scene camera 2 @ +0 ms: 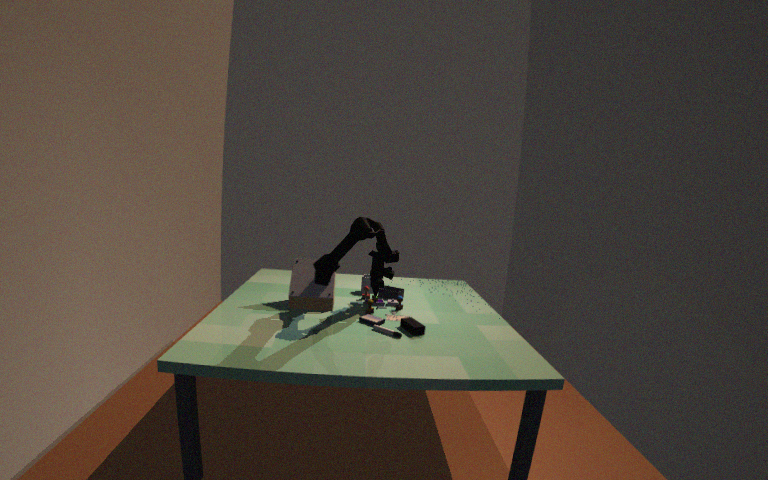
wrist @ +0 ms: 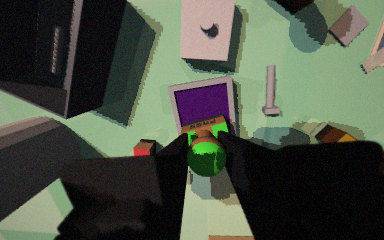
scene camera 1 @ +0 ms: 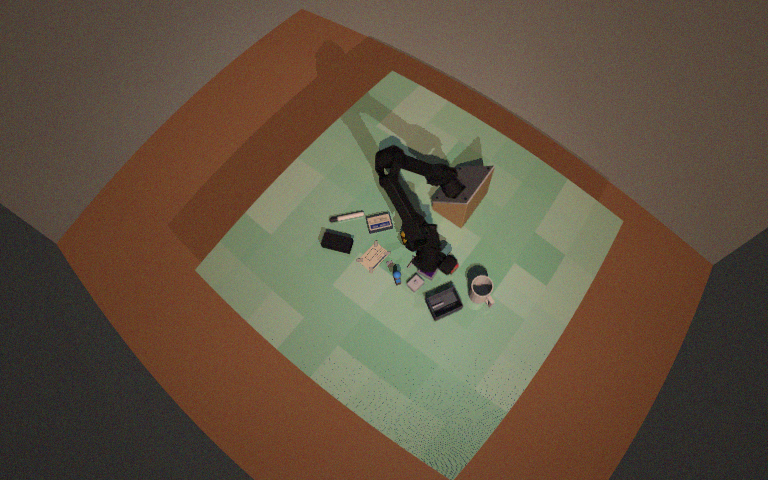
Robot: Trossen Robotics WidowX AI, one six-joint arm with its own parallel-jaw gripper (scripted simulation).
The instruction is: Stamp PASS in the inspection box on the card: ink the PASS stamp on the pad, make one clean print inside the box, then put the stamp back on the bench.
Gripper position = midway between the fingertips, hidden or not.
Note:
In view: the gripper [wrist: 202, 137], a stamp [wrist: 206, 156] and an ink pad [wrist: 196, 100].

